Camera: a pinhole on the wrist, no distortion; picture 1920 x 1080 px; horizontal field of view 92.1 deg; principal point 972.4 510.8 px. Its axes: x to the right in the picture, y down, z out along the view. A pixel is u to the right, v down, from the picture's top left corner.
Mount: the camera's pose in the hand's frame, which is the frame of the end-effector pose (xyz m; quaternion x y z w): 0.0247 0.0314 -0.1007 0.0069 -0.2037 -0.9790 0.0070
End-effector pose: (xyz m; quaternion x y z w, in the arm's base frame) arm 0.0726 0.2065 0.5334 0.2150 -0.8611 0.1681 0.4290
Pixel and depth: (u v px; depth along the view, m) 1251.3 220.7 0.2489
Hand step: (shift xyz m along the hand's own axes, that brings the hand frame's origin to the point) -0.0552 0.2009 0.0956
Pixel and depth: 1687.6 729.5 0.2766
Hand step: -0.1928 0.0782 0.1767
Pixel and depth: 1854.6 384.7 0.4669
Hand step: -0.4286 0.2686 0.2973
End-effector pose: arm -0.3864 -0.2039 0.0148 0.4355 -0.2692 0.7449 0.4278
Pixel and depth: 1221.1 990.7 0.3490
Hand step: -0.0728 0.0031 0.2905
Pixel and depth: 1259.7 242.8 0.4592
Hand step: -0.1268 0.3341 0.2658
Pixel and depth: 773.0 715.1 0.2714
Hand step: 0.0794 0.0856 0.1727
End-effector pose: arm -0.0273 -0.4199 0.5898 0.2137 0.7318 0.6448 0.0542
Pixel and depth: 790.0 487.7 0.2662
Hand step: 0.0727 0.1445 0.1413
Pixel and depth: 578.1 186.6 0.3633
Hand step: 0.1721 0.2955 0.1833
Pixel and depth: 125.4 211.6 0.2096
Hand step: 0.2123 0.1803 0.0665
